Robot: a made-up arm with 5 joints.
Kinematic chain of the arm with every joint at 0, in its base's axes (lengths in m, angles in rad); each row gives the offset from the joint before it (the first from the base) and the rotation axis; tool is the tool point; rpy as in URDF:
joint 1: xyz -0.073 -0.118 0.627 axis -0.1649 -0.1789 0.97
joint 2: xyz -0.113 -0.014 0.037 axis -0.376 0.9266 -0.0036
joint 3: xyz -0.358 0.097 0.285 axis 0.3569 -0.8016 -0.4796
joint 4: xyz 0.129 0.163 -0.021 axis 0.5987 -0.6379 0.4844
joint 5: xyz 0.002 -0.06 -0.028 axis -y
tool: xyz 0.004 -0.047 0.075 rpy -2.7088 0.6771 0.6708
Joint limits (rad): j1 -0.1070..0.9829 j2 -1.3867..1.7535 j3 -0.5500..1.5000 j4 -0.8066..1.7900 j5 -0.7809..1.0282
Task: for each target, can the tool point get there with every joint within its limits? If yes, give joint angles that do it. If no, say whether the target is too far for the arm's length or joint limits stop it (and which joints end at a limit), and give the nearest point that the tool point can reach.
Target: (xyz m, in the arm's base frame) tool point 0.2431 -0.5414 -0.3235
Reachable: no: too far | nearest point -0.3270 -0.6758 0.4060 | short by 0.936 m
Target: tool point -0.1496 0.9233 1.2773
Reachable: no: too far | nearest point -0.1163 0.3252 0.9686 | short by 0.674 m
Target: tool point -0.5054 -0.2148 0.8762
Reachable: yes | joints 0.4546 -0.2724 0.4677 0.5353 0.6368
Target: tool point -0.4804 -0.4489 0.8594
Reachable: yes | joints 0.6832 -0.5968 1.1504 1.2478 0.3267
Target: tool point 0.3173 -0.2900 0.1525
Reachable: no: joint limits stop it (at a limit: joint 1, joint 2, joint 4, joint 5) | nearest point 0.1711 0.1212 0.6661 | short by 0.674 m
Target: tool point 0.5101 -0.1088 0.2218
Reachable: no: joint limits stop it (at a limit: joint 1, joint 2, joint 4, joint 5) | nearest point 0.2160 0.1124 0.6918 | short by 0.597 m
